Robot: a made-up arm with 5 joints.
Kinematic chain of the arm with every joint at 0, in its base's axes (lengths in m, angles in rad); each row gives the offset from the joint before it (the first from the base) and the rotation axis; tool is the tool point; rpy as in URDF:
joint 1: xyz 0.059 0 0.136 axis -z
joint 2: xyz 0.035 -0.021 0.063 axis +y
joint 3: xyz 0.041 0 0.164 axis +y
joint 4: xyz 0.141 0 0.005 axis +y
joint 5: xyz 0.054 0.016 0 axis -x
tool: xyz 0 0 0 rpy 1.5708 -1.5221 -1.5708
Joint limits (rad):
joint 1: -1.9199..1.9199
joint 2: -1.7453..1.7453
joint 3: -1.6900..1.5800
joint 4: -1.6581..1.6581
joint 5: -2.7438..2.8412
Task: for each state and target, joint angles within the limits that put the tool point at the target. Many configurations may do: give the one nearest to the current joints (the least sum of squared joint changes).
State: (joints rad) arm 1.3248 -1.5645 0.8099 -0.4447 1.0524
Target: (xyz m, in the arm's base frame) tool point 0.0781 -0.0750 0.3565
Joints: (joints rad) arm 1.2568 -1.2226 1.0163 -0.3655 1.0524
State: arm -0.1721 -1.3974 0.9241 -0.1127 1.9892
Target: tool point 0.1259 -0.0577 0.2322
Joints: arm 0.6551 -1.0657 1.5150 0.0382 1.9892
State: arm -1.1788 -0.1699 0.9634 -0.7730 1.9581
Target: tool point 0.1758 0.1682 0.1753
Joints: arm -0.9883 0.3011 1.0264 -0.6812 1.9581
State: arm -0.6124 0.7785 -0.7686 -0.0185 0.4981
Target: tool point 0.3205 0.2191 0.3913
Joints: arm -0.7121 0.6366 -1.0391 -0.0784 0.4981
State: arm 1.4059 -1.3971 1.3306 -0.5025 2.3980
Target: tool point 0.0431 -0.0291 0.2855
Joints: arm 1.9195 -1.7453 1.5768 -0.8519 2.3980
